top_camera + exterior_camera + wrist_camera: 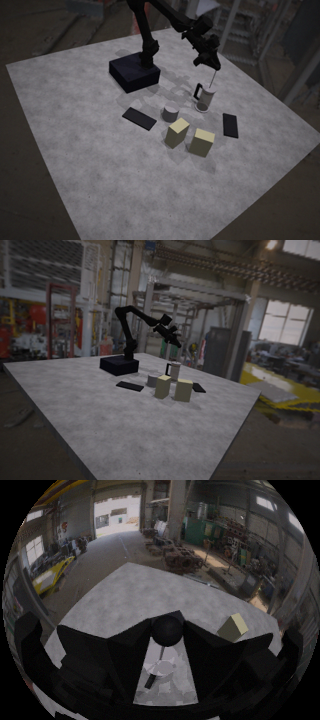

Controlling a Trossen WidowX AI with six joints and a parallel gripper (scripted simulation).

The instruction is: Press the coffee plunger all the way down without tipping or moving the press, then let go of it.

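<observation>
Right now my gripper tip is 13 cm above the glass coffee press and 2 cm past it.
</observation>
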